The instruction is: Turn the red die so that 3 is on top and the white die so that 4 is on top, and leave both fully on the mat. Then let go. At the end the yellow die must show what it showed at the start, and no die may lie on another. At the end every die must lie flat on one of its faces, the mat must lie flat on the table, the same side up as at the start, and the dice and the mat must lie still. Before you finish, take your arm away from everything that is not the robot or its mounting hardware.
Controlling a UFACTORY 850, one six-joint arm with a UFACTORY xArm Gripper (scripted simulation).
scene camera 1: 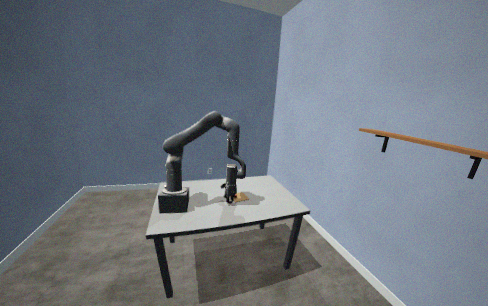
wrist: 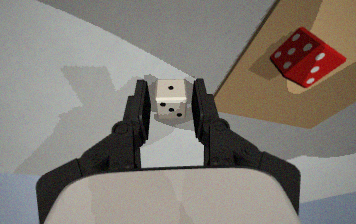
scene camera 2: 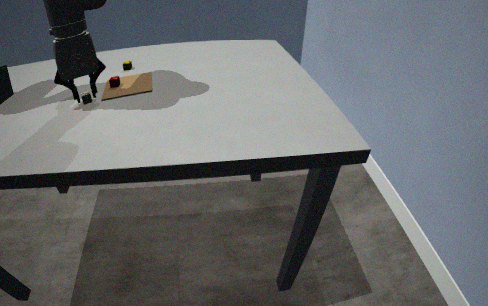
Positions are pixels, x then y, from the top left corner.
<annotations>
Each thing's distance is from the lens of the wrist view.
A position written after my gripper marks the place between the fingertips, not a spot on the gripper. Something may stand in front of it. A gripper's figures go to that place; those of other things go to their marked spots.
my gripper (wrist: 170, 92): 0.14 m
tan mat (wrist: 254, 88): 0.16 m
red die (wrist: 303, 58): 0.12 m
The marked spots on the red die and the tan mat are 0.05 m apart.
</annotations>
